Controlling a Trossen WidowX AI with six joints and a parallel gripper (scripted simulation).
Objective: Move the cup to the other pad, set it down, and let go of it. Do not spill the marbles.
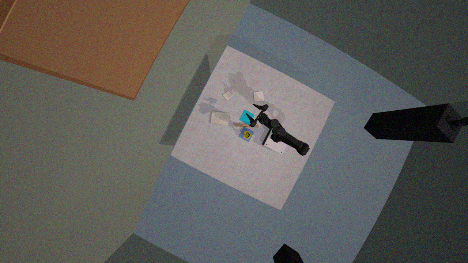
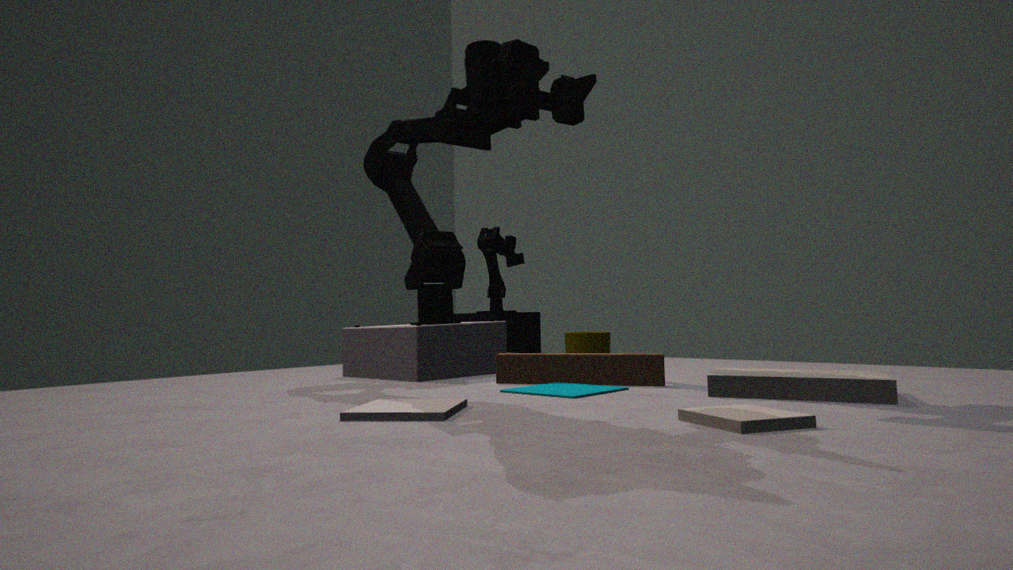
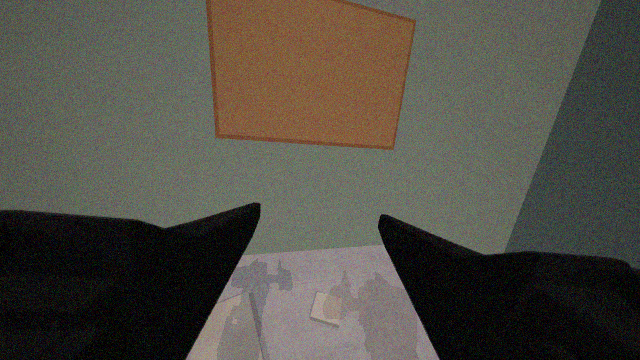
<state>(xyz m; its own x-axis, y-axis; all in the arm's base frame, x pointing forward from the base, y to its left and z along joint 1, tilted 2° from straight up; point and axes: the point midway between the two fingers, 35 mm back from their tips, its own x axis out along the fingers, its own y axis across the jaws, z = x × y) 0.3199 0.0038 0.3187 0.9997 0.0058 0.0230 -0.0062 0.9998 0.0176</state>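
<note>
Now: the yellow cup 37 cm below my gripper tip, 15 cm to the left of it and 13 cm behind it. From my gripper tip the other things lie so: cyan pad (42 cm below, 3 cm behind); wooden bar (40 cm below, 8 cm behind, 7 cm to the left); grey slab (40 cm below, 18 cm ahead, 17 cm to the left).
</note>
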